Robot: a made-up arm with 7 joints.
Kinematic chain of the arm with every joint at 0, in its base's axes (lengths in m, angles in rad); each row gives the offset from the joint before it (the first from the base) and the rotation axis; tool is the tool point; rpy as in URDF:
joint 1: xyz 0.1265 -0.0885 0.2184 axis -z
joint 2: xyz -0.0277 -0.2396 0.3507 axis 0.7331 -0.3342 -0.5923
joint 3: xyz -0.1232 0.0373 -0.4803 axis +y
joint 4: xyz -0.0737 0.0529 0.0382 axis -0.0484 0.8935 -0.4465
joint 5: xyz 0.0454 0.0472 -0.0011 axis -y
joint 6: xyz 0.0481 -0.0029 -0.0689 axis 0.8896 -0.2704 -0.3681
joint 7: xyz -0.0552 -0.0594 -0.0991 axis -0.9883 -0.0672 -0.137
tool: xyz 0.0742 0.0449 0.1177 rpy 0 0 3.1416
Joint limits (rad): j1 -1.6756..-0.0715 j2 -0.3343..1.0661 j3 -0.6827..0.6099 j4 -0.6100..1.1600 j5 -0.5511..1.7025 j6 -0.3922..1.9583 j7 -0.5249..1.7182
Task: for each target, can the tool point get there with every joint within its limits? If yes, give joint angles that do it. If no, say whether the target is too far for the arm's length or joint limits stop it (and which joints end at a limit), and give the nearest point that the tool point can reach.
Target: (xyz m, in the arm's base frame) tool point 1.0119 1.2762 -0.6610
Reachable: no: too far | nearest point 0.3698 0.2865 0.1691 | short by 1.443 m
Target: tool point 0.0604 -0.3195 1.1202
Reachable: no: joint limits stop it (at a limit: joint 1, joint 2, joint 4, joint 5, joint 7) | nearest point -0.0289 -0.0485 0.5924 | short by 0.600 m
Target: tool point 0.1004 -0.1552 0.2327
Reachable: yes | joints -1.3000 0.3005 -0.3390 0.0266 1.4431 0.5652 0.4259
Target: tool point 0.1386 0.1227 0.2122
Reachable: yes | joints -0.8293 0.7525 0.3170 0.2469 -0.0508 1.6833 1.0506
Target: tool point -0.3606 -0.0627 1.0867
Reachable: no: joint limits stop it (at a limit: joint 1, joint 2, joint 4, joint 7) | nearest point -0.1016 -0.0533 0.5660 | short by 0.582 m
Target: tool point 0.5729 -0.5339 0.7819
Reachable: no: joint limits stop it (at a limit: joint 1, joint 2, joint 4, joint 5, joint 6, joint 7) | nearest point 0.3436 -0.4085 0.3078 | short by 0.541 m
